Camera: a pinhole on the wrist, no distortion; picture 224 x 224 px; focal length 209.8 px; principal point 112.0 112.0 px. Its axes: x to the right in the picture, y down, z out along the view. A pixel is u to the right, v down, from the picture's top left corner.
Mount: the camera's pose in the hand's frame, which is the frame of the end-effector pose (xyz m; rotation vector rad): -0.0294 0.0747 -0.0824 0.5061 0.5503 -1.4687
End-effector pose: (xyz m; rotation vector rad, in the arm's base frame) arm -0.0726 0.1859 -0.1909 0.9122 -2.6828 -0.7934
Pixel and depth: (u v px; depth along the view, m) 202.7 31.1 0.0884
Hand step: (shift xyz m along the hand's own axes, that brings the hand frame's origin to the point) -0.0591 -0.0119 -0.0371
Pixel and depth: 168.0 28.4 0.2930
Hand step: -0.1330 -0.1748 0.0982
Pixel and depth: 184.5 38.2 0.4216
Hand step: -0.1579 -0.3092 0.1564
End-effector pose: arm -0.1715 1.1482 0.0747 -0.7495 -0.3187 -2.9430
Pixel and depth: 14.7 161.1 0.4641
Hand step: 0.0915 -0.0440 0.4124
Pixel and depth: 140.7 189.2 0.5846
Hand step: 0.2097 -0.3447 0.3193
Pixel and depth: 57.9 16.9 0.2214
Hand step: -0.1226 -0.0239 0.1272
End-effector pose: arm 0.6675 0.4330 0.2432 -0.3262 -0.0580 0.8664
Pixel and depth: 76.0 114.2 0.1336
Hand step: -0.0235 0.0089 0.0360
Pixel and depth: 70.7 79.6 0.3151
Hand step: -0.0675 -0.0766 0.2025
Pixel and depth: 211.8 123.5 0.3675
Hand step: 0.0090 -0.2908 0.0936
